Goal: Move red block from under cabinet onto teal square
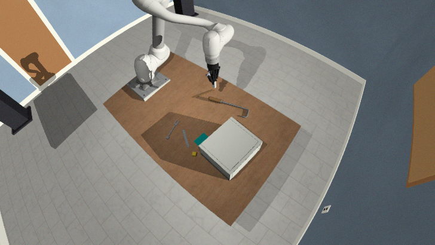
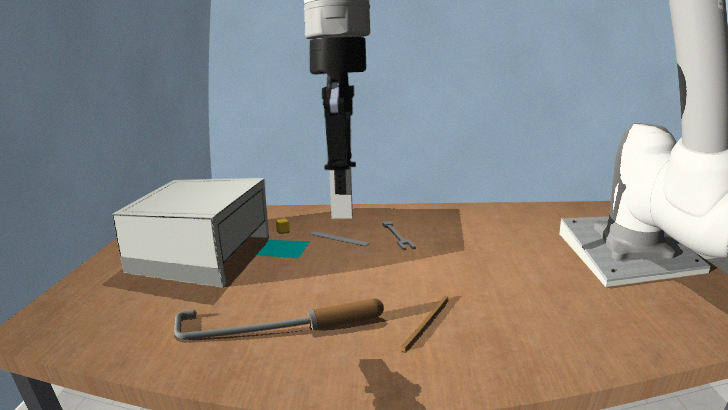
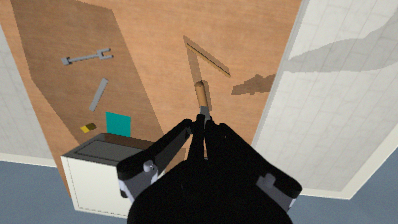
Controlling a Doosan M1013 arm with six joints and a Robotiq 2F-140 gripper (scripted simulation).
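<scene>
Now: the thin wooden stick 12 cm behind my hand, 1 cm to the right of it and 20 cm below it. The rest, counted from my hand: flat grey bar (9 cm ahead, 38 cm to the right, 20 cm below); rod tool (12 cm ahead, 2 cm to the left, 19 cm below); teal square (20 cm ahead, 30 cm to the right, 20 cm below).
</scene>
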